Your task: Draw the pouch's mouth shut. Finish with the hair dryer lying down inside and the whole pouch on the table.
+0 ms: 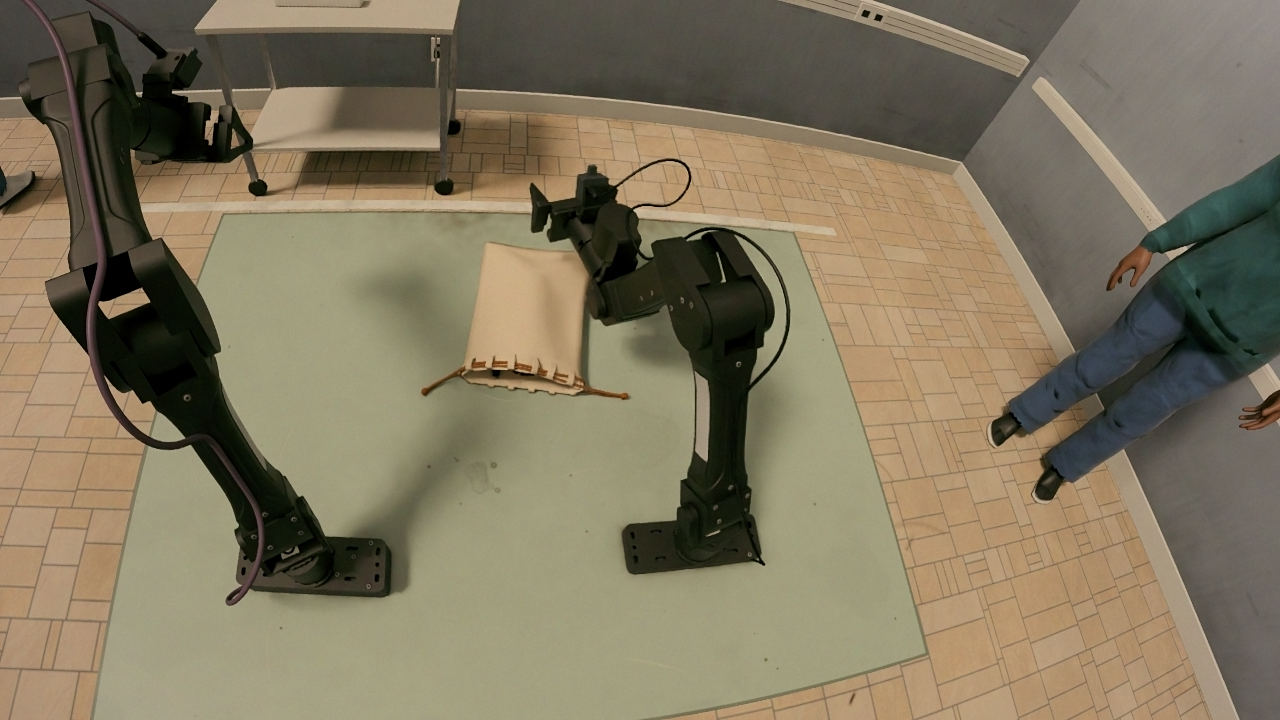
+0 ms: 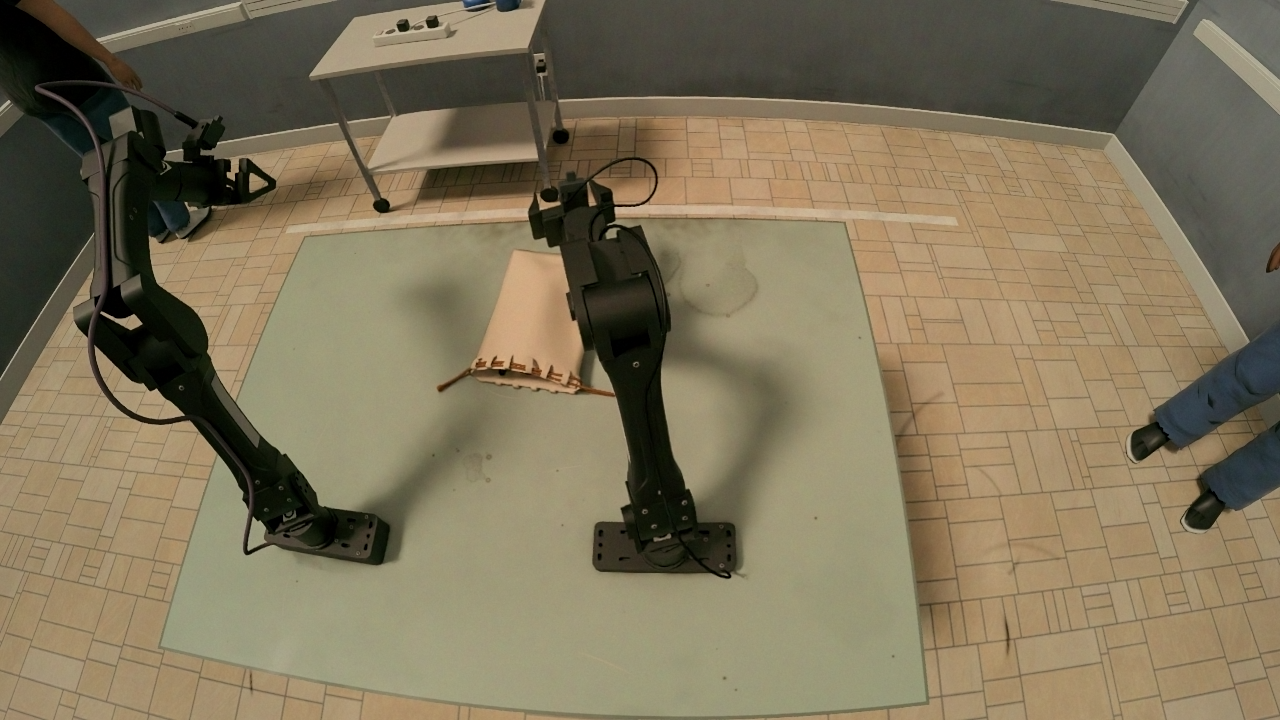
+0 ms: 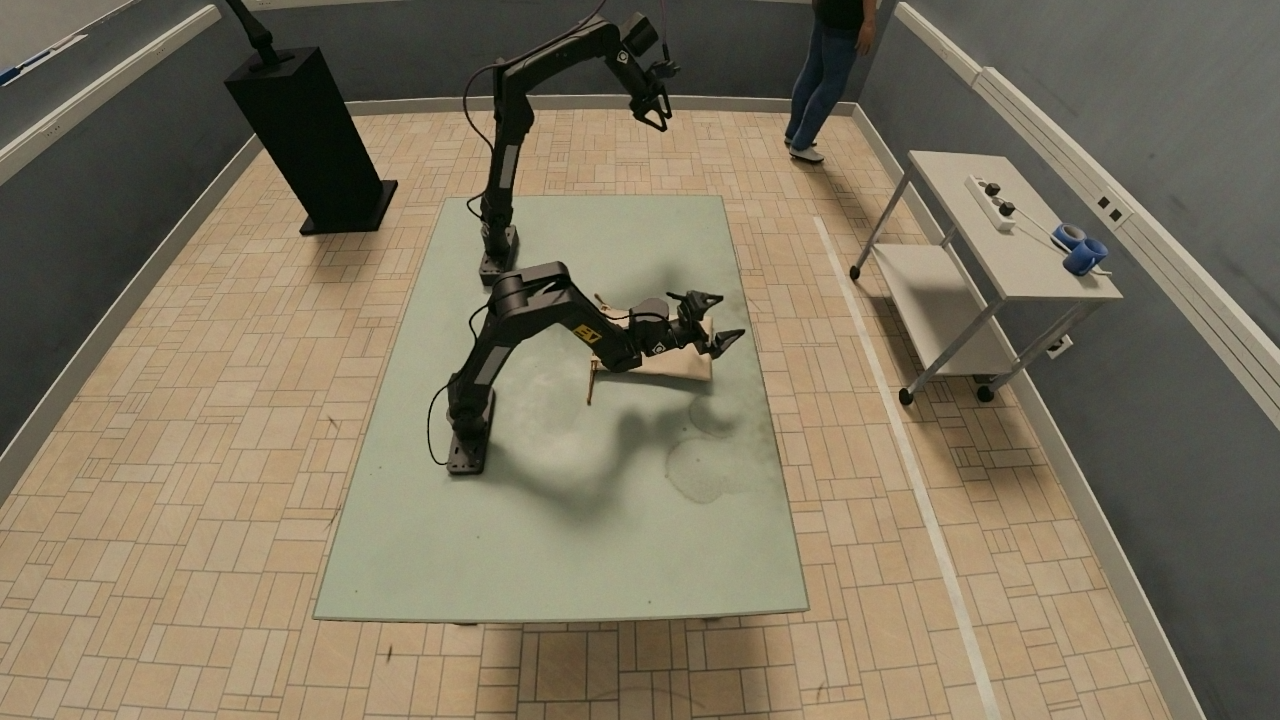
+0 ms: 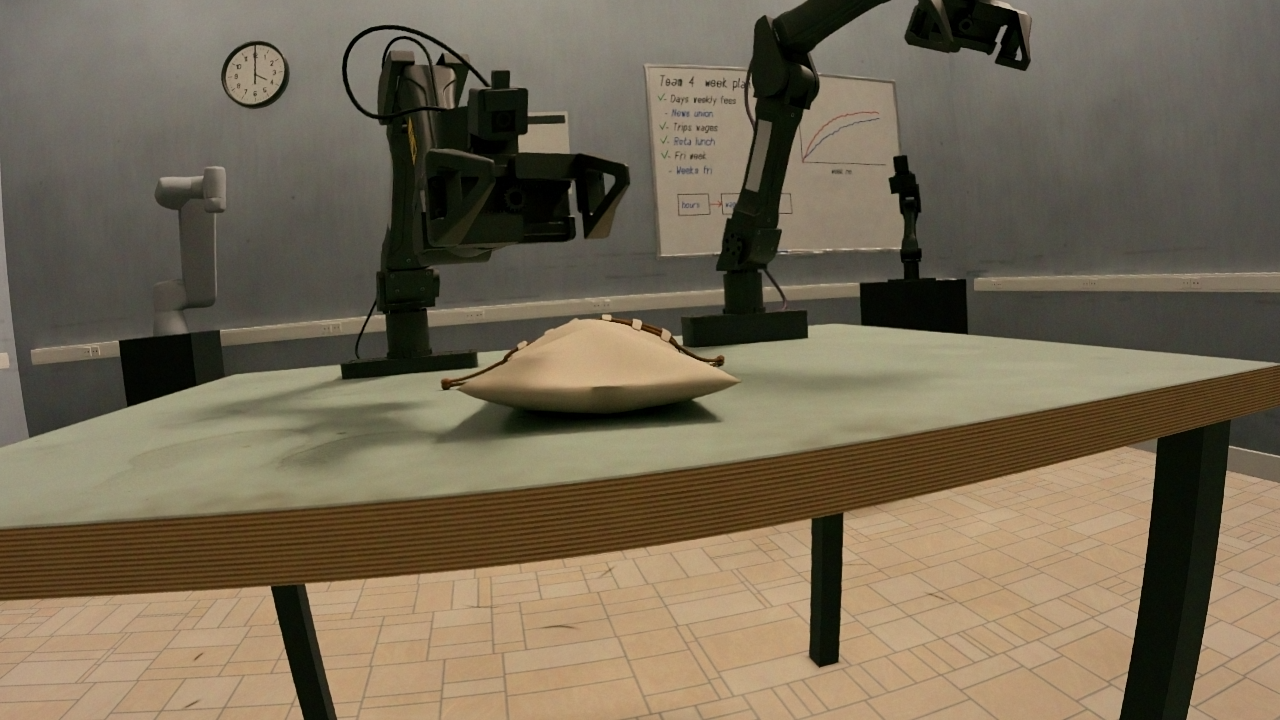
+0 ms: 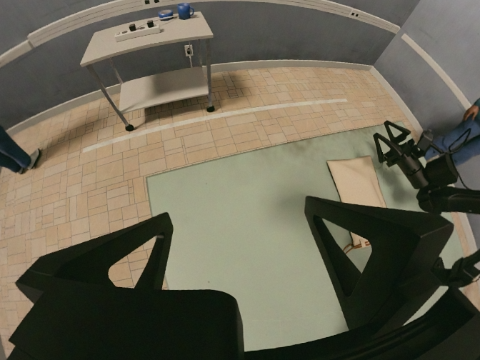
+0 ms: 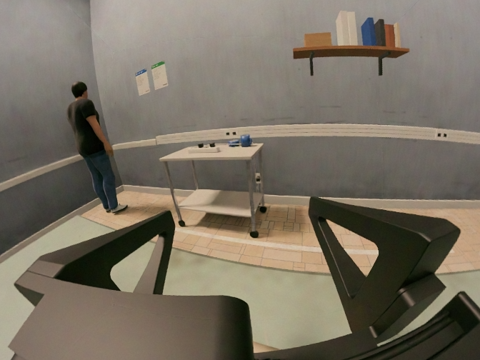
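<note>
A cream pouch (image 1: 528, 304) (image 2: 530, 308) (image 3: 684, 362) (image 4: 599, 367) (image 5: 357, 180) lies flat and bulging on the green table (image 1: 537, 626) (image 2: 501, 644) (image 3: 572, 573) (image 4: 939, 367). Its mouth, toward the arm bases, is partly open, with a brown cord (image 1: 438, 383) (image 2: 453, 380) (image 3: 589, 385) laced along it and one end out at each side. A small dark bit shows in the mouth; the hair dryer is otherwise hidden. My left gripper (image 5: 236, 213) (image 4: 975, 44) is open and empty, high beyond the table's left edge. My right gripper (image 6: 240, 212) (image 4: 537, 201) is open and empty, raised above the pouch's far end.
A white cart (image 1: 349, 116) (image 2: 465, 134) (image 3: 975, 259) with a power strip and blue items stands beyond the table's far edge. The right forearm hangs over the pouch's right side. People stand near the walls, off the table.
</note>
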